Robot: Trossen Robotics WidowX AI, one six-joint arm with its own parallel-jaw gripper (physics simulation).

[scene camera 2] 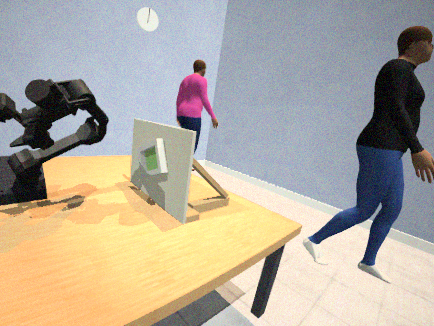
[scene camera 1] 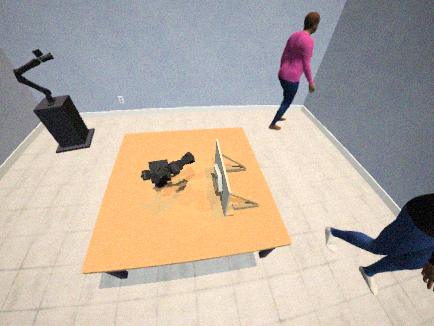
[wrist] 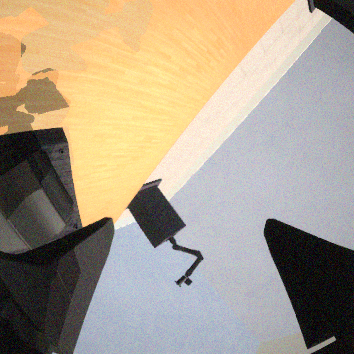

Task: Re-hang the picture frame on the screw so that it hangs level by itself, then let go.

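Pixels of known places: gripper, fingertip midpoint: [wrist: 191, 227]; arm's base, origin of the base link: [scene camera 2: 27, 177] [wrist: 16, 188].
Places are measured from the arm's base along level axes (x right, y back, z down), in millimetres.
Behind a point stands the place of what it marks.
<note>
The picture frame [scene camera 1: 218, 178] @(x 300, y -363, z -165 mm) [scene camera 2: 162, 156] @(x 321, y -372, z -127 mm), white-edged with a green picture, is against the front of the upright pale board [scene camera 1: 225, 194] @(x 409, y -375, z -130 mm) [scene camera 2: 176, 146] @(x 381, y -380, z -176 mm). In scene camera 2 it looks tilted against the board's edges, with its right side higher. The screw does not show; whether it bears the frame cannot be told. My gripper [wrist: 191, 227] @(x 161, y 85, z -173 mm) is open and empty, its two dark fingers wide apart in the wrist view. The arm is folded back over its base, so the gripper is well away from the frame, on the side away from the board. The frame does not show in the wrist view.
The board stands on the wooden table [scene camera 1: 165, 240] @(x 510, y 50, z 78 mm) [scene camera 2: 240, 220] @(x 580, y -562, z 78 mm) with angled braces [scene camera 1: 245, 202] @(x 420, y -545, z 39 mm) [scene camera 2: 212, 181] @(x 448, y -524, z -47 mm) behind it. A dark pedestal [scene camera 1: 65, 122] [wrist: 156, 216] with another arm stands beyond the table. Two people [scene camera 1: 297, 57] [scene camera 2: 390, 110] are on the floor around the table.
</note>
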